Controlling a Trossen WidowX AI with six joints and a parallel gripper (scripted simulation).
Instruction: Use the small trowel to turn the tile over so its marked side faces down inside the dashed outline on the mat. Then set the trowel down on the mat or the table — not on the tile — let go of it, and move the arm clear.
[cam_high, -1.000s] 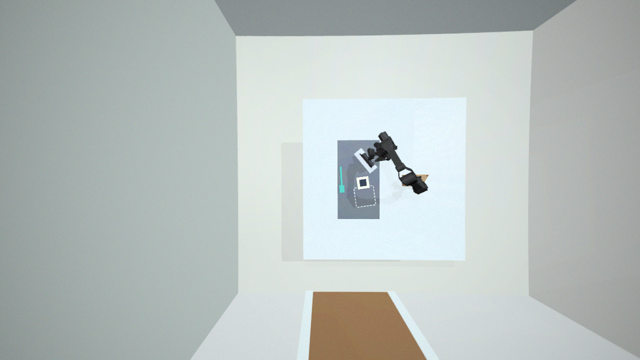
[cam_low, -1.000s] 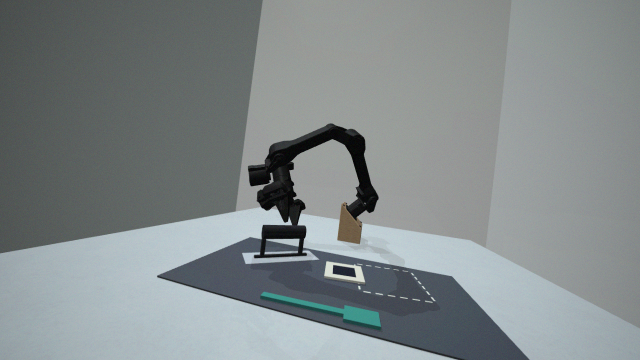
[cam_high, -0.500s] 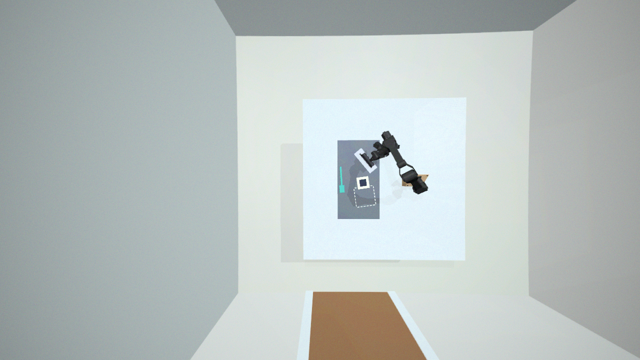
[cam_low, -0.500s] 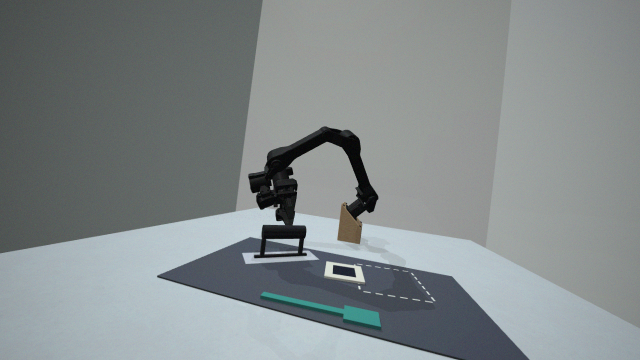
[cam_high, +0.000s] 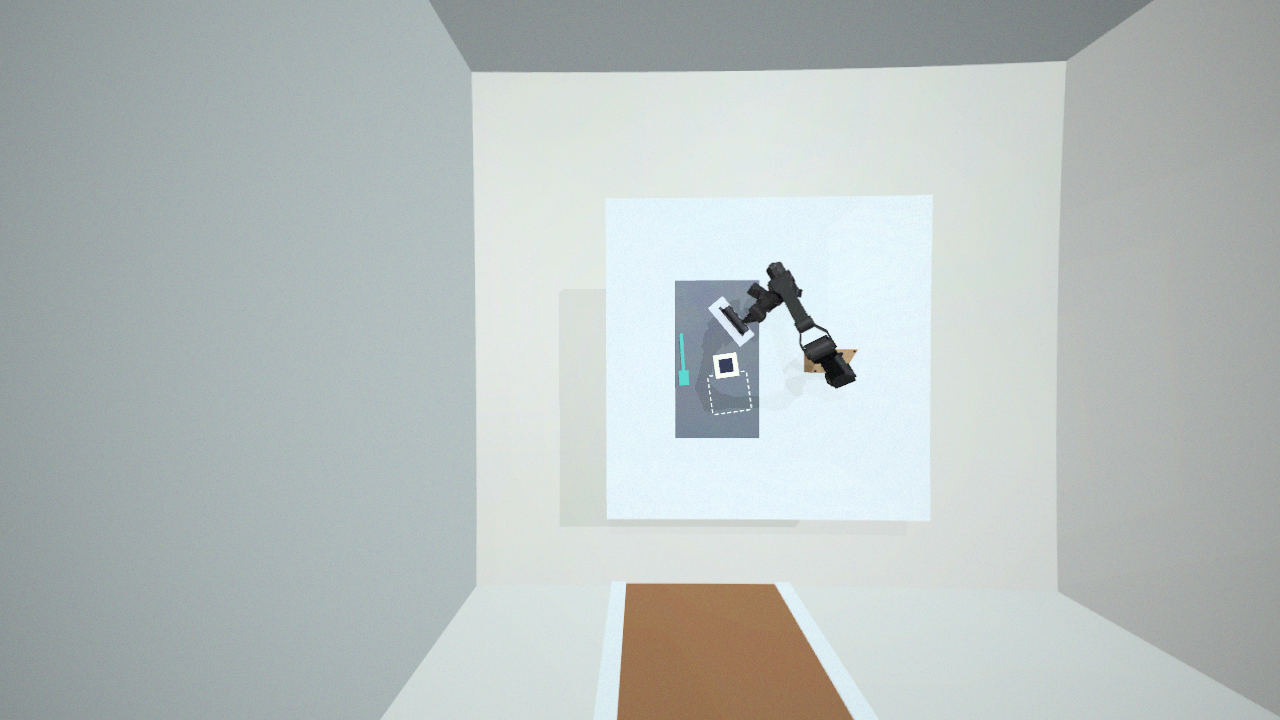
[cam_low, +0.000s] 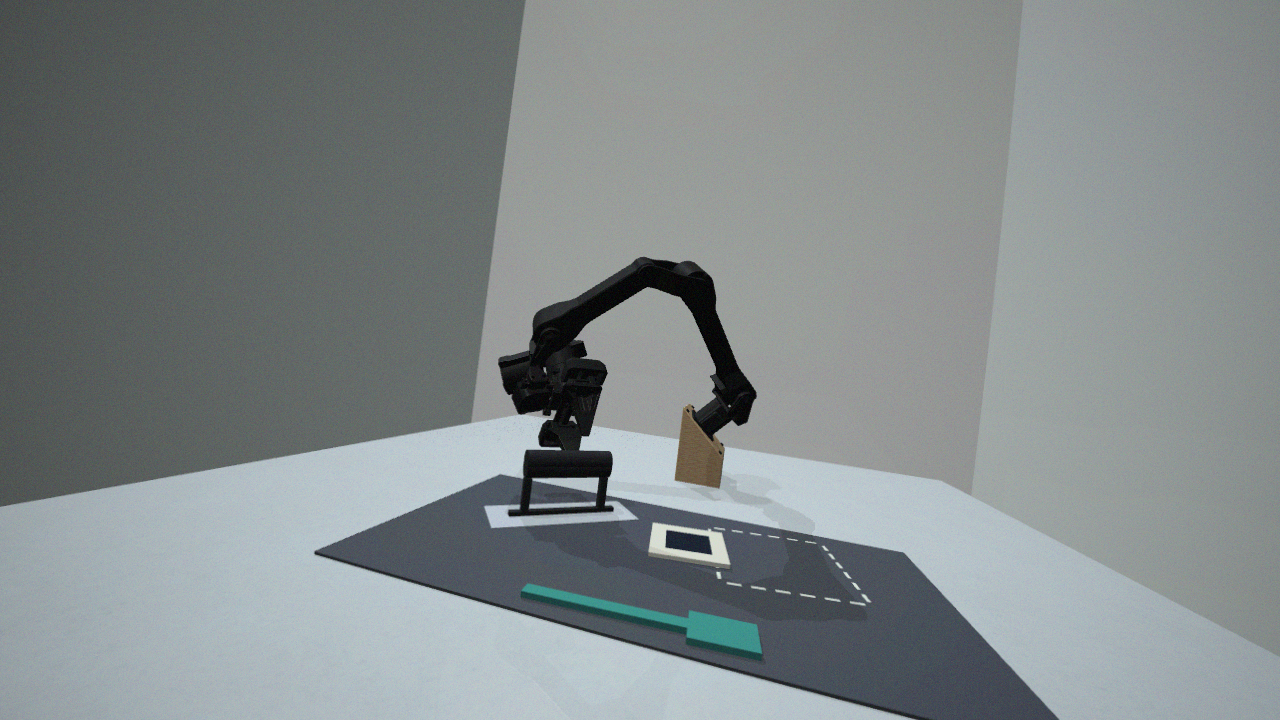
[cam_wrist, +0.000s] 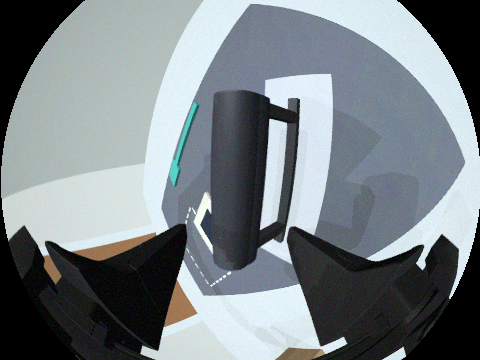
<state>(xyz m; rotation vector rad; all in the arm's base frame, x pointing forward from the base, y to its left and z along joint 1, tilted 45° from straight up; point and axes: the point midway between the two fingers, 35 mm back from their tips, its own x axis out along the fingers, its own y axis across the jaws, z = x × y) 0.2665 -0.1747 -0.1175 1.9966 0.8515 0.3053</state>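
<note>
The dark mat is 10 cm ahead of my gripper tip, 14 cm to the left of it and 11 cm below it. Also, from my gripper tip: teal trowel (24 cm ahead, 14 cm to the left, 8 cm below); cream tile (7 cm ahead, 17 cm to the left, 8 cm below).
</note>
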